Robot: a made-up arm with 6 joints.
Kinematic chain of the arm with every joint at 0, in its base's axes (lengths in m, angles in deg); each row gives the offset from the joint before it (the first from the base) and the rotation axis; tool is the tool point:
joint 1: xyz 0 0 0.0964 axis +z
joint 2: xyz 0 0.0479 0 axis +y
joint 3: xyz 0 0 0.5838 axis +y
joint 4: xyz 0 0 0.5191 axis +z
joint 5: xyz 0 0 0 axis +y
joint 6: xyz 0 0 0.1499 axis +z
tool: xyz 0 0 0
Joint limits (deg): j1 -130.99..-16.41 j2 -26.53..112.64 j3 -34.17..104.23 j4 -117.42..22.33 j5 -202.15..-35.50 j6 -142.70..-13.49
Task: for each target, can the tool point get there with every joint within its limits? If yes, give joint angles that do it. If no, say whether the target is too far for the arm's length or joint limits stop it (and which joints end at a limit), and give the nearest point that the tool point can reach.
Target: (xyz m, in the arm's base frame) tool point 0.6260 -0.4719 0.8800
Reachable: yes | joints -46.05 57.76 -13.49 -30.31 -84.36 -99.10
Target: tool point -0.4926 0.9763 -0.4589
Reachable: no: joint limits stop it (at a limit: joint 1, joint 2, joint 3, joint 4) | nearest point 0.1796 0.1214 -0.5596 | short by 1.092 m
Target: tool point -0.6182 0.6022 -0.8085
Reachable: no: joint limits stop it (at a limit: joint 1, joint 2, joint 3, joint 4) | nearest point -0.1362 -0.1772 -0.6894 | short by 0.924 m
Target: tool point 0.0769 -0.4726 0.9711
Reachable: yes | joints -99.19 -7.22 74.77 -55.33 -57.10 -125.22
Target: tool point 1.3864 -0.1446 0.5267
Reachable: no: too far | nearest point 1.1592 -0.2007 0.4633 | short by 0.242 m
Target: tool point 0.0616 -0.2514 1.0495
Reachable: yes | joints -111.12 4.11 22.01 -84.21 -137.83 -71.19
